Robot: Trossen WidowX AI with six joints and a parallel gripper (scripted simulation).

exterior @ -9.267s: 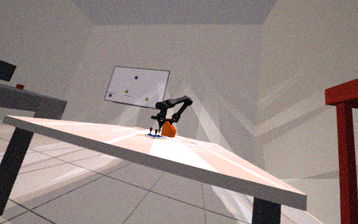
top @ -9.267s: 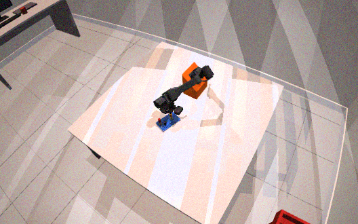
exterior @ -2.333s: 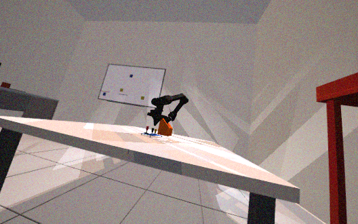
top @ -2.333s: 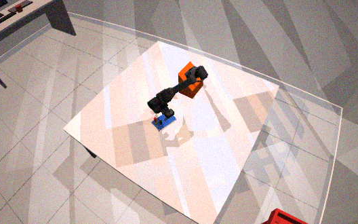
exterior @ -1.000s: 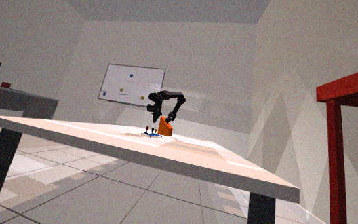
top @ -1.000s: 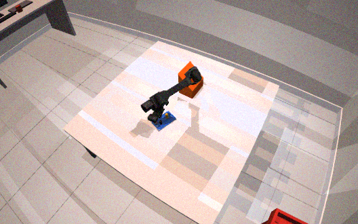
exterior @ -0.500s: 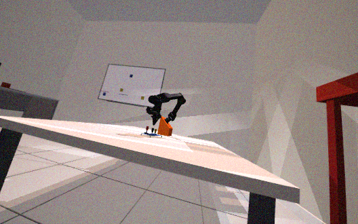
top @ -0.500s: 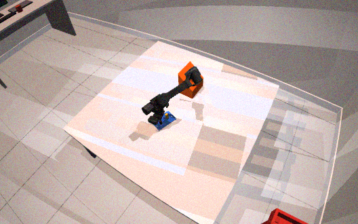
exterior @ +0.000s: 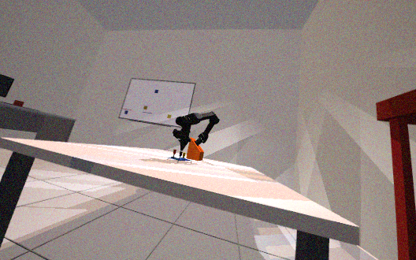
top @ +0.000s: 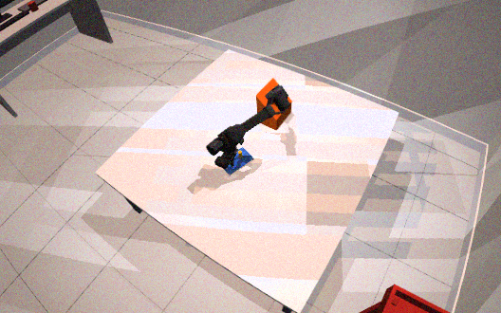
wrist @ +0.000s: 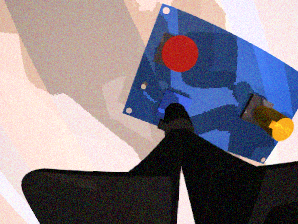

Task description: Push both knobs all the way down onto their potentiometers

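Now: the yellow knob 7 cm behind my gripper tip, 1 cm to the right of it and 3 cm below it.
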